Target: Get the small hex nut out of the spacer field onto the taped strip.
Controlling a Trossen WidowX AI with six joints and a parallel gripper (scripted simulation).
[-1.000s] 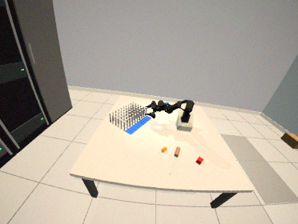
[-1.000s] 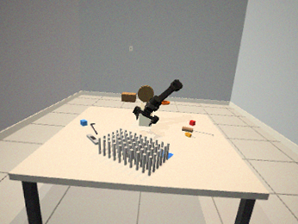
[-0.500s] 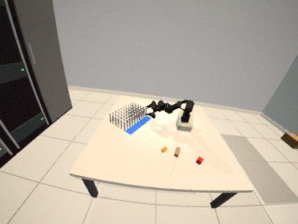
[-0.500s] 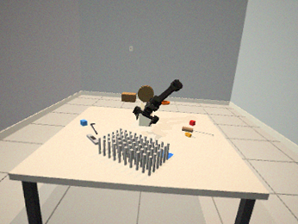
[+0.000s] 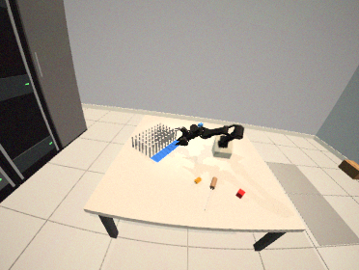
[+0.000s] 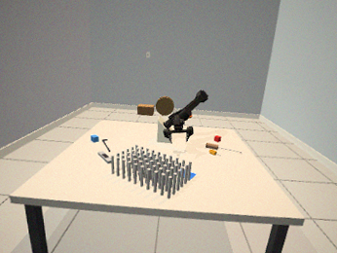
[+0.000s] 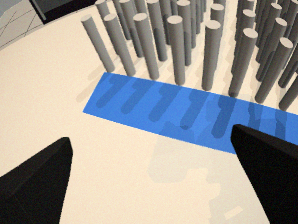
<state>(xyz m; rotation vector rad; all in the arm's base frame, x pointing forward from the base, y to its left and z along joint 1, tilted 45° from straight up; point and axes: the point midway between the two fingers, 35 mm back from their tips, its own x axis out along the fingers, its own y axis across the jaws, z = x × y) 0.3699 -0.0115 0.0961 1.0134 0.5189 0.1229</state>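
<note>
My gripper tip is 150 mm past the orange-handled tool, 270 mm to the right of it and 120 mm above it. From my gripper tip the other things lie so: flat grey tool: 40 mm behind, 450 mm to the right, 120 mm below; blue taped strip: 50 mm ahead, 80 mm to the right, 140 mm below; red cube: 430 mm behind, 380 mm to the left, 120 mm below.
</note>
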